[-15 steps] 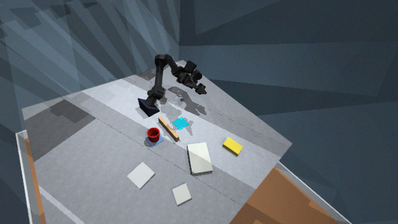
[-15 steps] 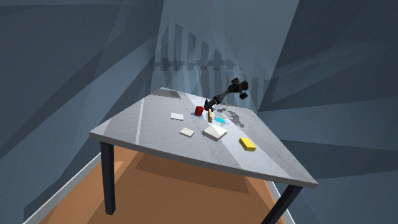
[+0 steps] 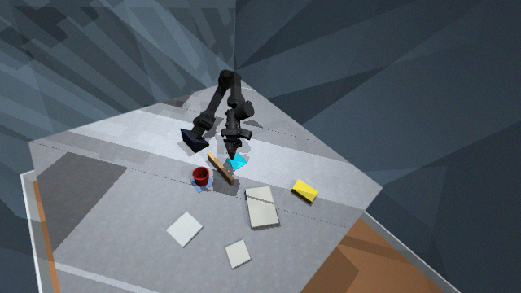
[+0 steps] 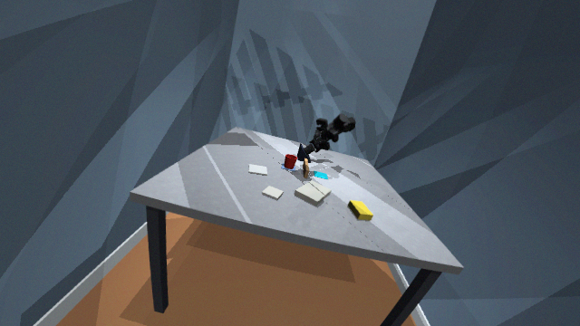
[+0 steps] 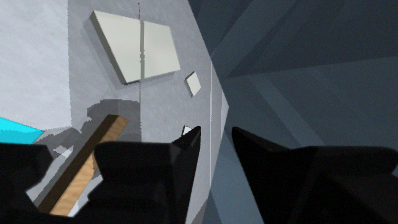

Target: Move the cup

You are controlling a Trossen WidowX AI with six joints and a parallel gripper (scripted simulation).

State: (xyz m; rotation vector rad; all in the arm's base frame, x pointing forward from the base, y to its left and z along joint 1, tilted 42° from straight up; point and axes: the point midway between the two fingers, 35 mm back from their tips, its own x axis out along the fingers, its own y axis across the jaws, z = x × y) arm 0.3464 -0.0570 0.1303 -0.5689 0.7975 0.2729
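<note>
The cup lies 100 mm behind my gripper tip, 110 mm to the right of it and 180 mm below it. From my gripper tip the other things lie so: wooden bar: 110 mm behind, 210 mm below; green marble: 80 mm behind, 100 mm to the right, 210 mm below; blue marble: 90 mm behind, 110 mm to the right, 210 mm below.
</note>
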